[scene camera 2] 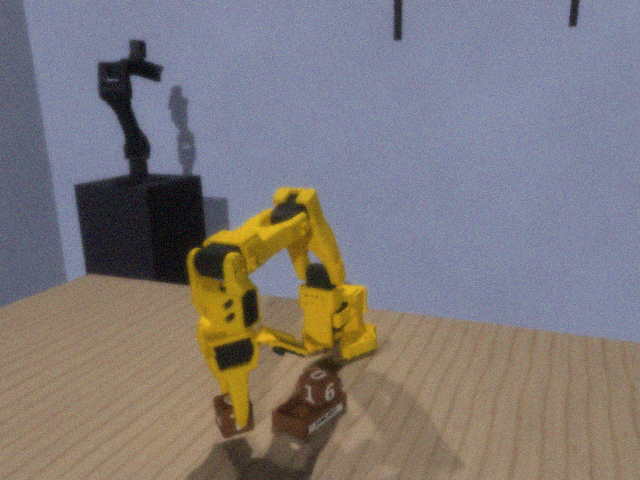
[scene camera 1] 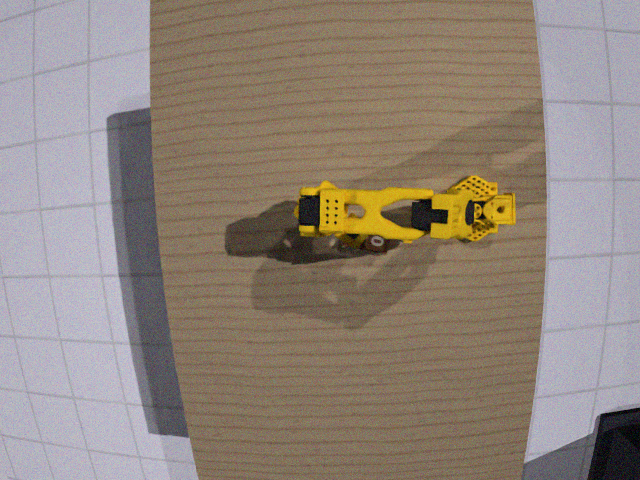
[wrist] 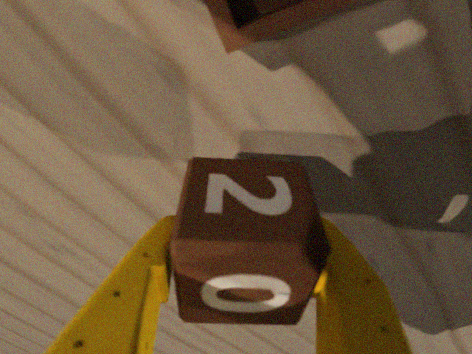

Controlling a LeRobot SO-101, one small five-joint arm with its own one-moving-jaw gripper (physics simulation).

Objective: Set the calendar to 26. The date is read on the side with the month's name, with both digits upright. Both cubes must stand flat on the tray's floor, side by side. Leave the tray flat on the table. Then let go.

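Observation:
The gripper [scene camera 2: 235, 415] [wrist: 247, 280] is shut on a brown cube [scene camera 2: 224, 419] [wrist: 245, 250], with one jaw pressed on each side. In the wrist view a sideways 2 and a 0 show on this cube. It looks tilted and a little above the table, apart from the tray. The brown tray [scene camera 2: 289, 424] [wrist: 235, 39] stands on the table, with the month's name on one long side. The other cube [scene camera 1: 376, 242] [scene camera 2: 320, 384] stands in its far half, with 0 on top, an upright 6 above the name side and 1 on the end face. The tray's near half is empty. The arm hides the held cube from above.
The yellow arm [scene camera 1: 361, 206] [scene camera 2: 268, 237] reaches over the wooden table [scene camera 1: 336, 387] [scene camera 2: 491, 403] from its base. Dark arm shadows lie around the tray. A black arm [scene camera 2: 135, 129] stands on a black box [scene camera 2: 116, 232] behind the table.

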